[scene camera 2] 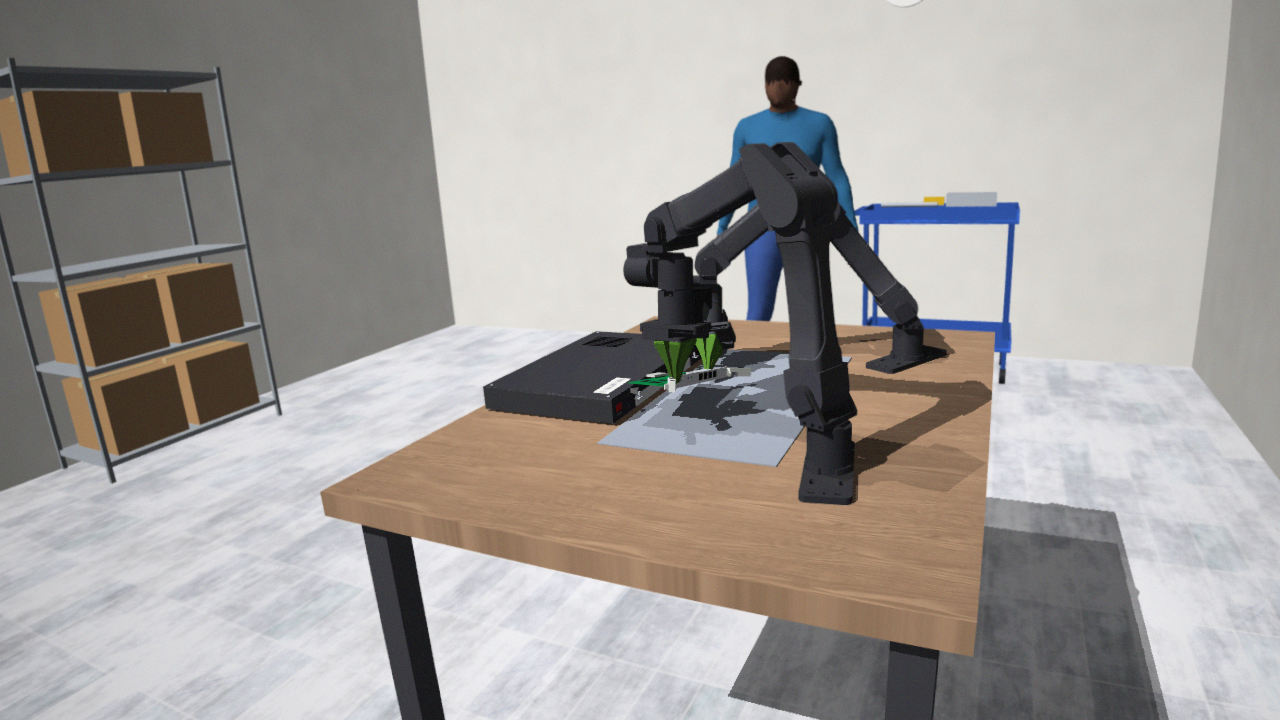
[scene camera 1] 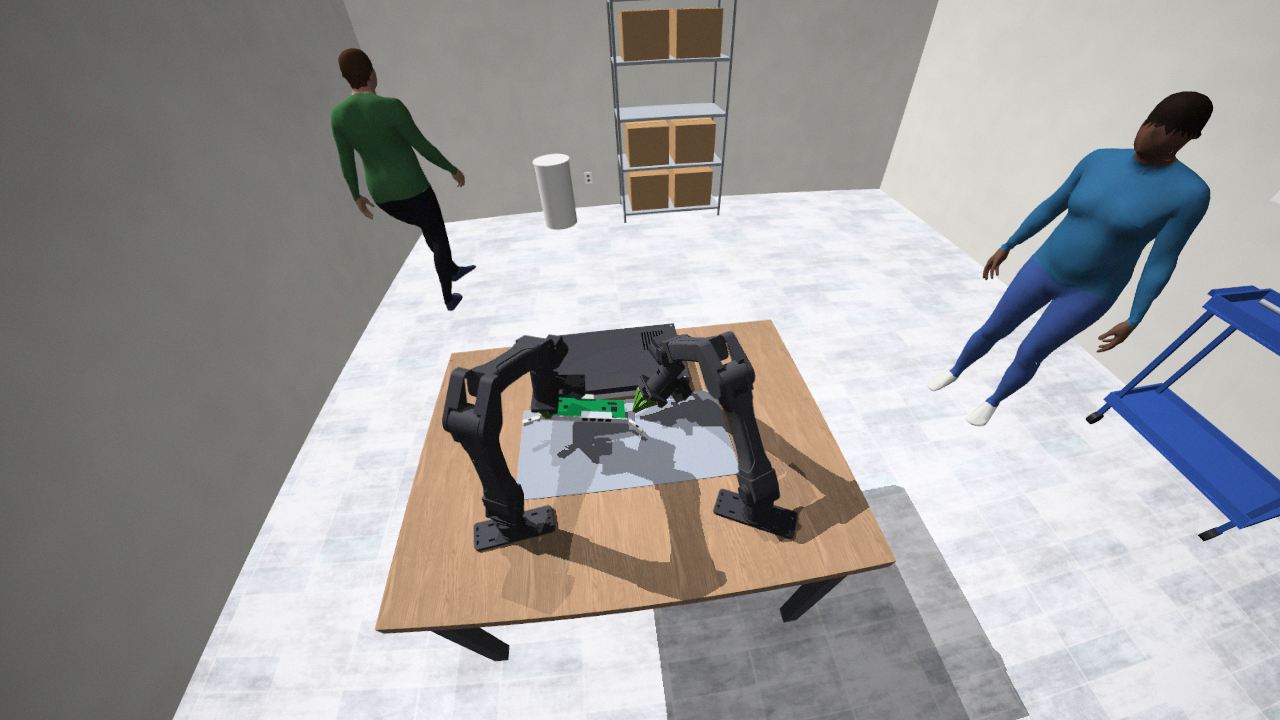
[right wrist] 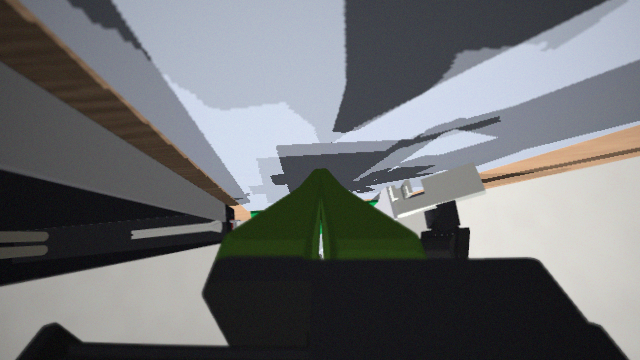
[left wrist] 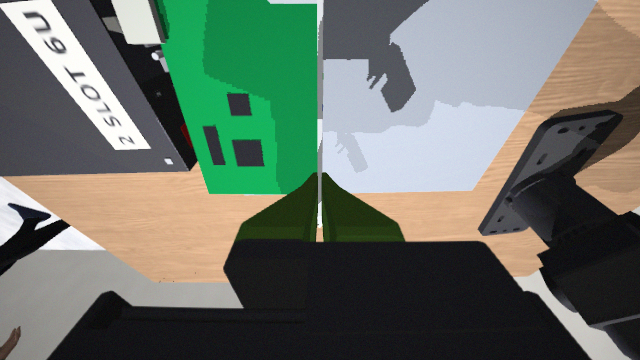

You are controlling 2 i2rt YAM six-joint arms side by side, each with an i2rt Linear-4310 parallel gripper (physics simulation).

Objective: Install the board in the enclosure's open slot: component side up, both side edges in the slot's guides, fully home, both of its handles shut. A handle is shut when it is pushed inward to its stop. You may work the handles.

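Seen in the pictures: left gripper, fingertip midpoint: (scene camera 2: 675, 382) (scene camera 1: 548, 417) (right wrist: 319, 255) (left wrist: 319, 180); right gripper, fingertip midpoint: (scene camera 1: 633, 411) (right wrist: 320, 179); left arm's base, link origin: (scene camera 2: 828, 472) (scene camera 1: 514, 528) (left wrist: 529, 185); right arm's base, link origin: (scene camera 2: 907, 360) (scene camera 1: 754, 513).
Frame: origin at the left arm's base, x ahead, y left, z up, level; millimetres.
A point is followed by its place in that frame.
The green board (scene camera 1: 580, 406) {x 287, y -230, z 60 mm} (scene camera 2: 651, 381) {x 308, y -176, z 71 mm} (left wrist: 240, 60) {x 282, y -209, z 64 mm} hangs above the mat, component side up, its rear edge near the enclosure's open front and at a slant to it in the left wrist view. My left gripper (scene camera 1: 545, 414) {x 255, y -136, z 84 mm} (scene camera 2: 673, 377) {x 255, y -136, z 84 mm} (left wrist: 319, 180) {x 255, y -136, z 84 mm} is shut on the board's thin faceplate (scene camera 1: 597, 415) {x 238, y -271, z 63 mm} near its left end. The handle (scene camera 1: 636, 429) {x 179, y -368, z 33 mm} (right wrist: 450, 190) {x 184, y -377, z 34 mm} at the board's right end is swung outward. My right gripper (scene camera 1: 637, 408) {x 252, y -379, z 21 mm} (scene camera 2: 708, 367) {x 252, y -379, z 21 mm} (right wrist: 320, 179) {x 252, y -379, z 21 mm} is shut and empty, close to the board's right end. The black enclosure (scene camera 1: 608, 354) {x 486, y -358, z 49 mm} (scene camera 2: 554, 371) {x 539, y -288, z 49 mm} (left wrist: 55, 115) {x 435, y -204, z 49 mm} lies behind the board. Its slot guides are mostly hidden.
A grey mat (scene camera 1: 554, 474) {x 123, y -120, z 2 mm} (scene camera 2: 751, 447) {x 121, y -72, z 2 mm} lies on the wooden table (scene camera 1: 626, 582) {x -199, y -237, z 0 mm} (scene camera 2: 581, 510) {x 313, y 170, z 0 mm} in front of the enclosure. Both arm bases stand at the table's near side in scene camera 1. A blue cart (scene camera 1: 1190, 447) (scene camera 2: 939, 214) and two people stand away from the table.
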